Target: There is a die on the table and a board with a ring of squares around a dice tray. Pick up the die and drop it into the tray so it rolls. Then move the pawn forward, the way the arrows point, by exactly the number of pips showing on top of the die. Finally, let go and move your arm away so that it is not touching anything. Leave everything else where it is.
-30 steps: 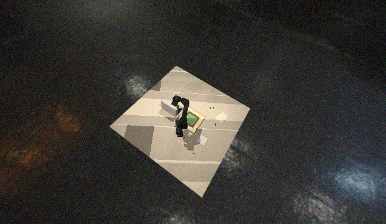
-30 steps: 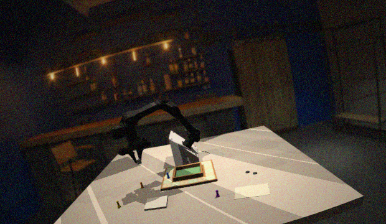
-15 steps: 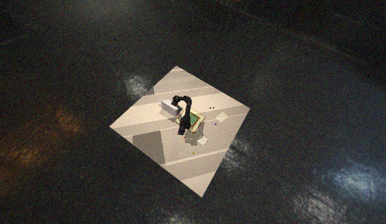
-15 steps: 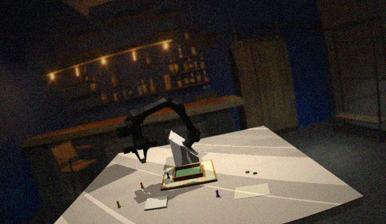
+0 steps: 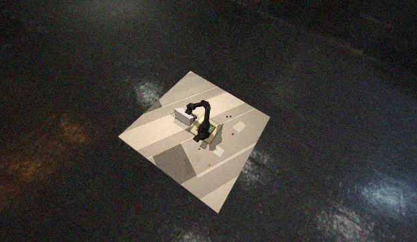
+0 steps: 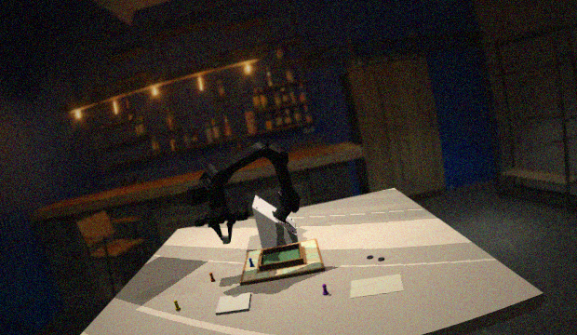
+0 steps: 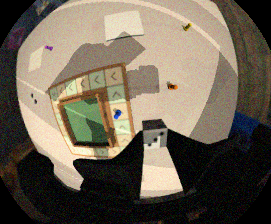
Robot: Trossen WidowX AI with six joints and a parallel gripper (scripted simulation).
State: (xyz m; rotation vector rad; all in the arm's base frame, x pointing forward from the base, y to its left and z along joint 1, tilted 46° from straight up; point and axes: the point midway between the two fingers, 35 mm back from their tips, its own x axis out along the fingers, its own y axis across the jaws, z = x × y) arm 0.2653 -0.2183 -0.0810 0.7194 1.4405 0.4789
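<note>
The blue pawn lies 100 mm below my gripper tip and 70 mm to the left of it. The rest, counted from my gripper tip: yellow pawn: 210 mm ahead, 190 mm to the right, 110 mm below; die: right at my gripper tip; green dice tray: 180 mm to the left, 120 mm below, 10 mm behind.
</note>
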